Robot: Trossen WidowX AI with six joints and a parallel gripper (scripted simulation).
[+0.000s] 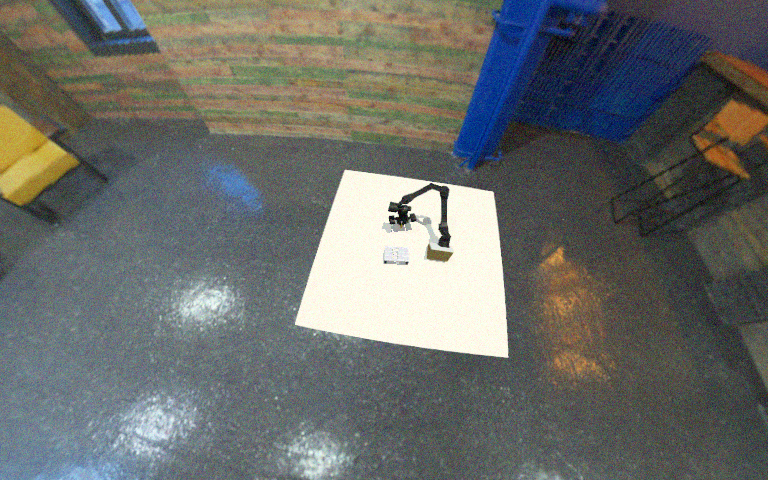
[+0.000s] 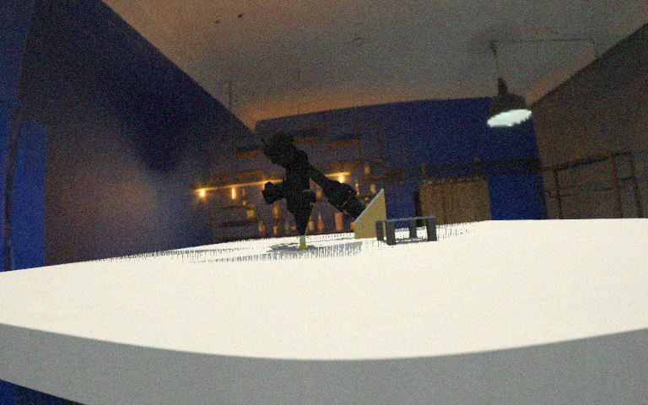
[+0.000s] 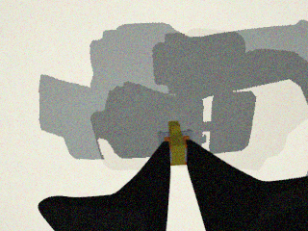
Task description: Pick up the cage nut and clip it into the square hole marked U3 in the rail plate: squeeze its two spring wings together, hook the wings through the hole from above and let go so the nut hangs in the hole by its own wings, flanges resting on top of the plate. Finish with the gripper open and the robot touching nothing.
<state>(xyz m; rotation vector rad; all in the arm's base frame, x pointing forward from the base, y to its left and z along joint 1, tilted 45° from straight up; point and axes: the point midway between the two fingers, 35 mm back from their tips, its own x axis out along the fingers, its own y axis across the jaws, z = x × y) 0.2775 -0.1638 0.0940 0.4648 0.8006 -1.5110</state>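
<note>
The yellow cage nut is 10 mm below my gripper tip.
</note>
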